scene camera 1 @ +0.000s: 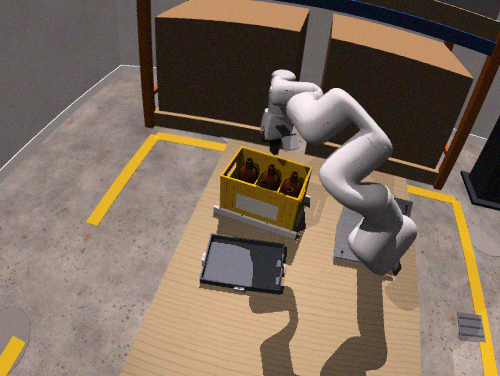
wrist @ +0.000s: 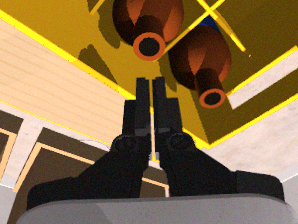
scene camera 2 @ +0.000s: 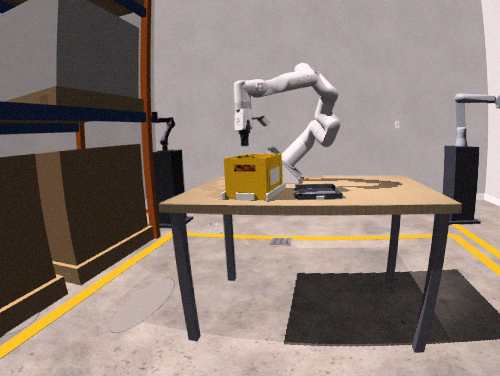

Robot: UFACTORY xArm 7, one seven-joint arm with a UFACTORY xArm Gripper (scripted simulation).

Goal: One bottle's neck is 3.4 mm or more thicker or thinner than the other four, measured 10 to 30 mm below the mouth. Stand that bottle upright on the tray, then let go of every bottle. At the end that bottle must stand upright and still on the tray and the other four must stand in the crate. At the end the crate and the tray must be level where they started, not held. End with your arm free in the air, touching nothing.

Labels:
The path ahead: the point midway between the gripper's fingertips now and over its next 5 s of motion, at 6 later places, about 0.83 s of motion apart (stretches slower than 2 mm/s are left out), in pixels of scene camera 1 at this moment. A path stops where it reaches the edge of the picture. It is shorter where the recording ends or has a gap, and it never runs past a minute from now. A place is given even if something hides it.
My gripper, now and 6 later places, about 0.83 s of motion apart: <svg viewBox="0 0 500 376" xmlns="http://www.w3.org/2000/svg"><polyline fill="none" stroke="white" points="273,153 266,168 266,168 265,174 264,178 264,179 263,184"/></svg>

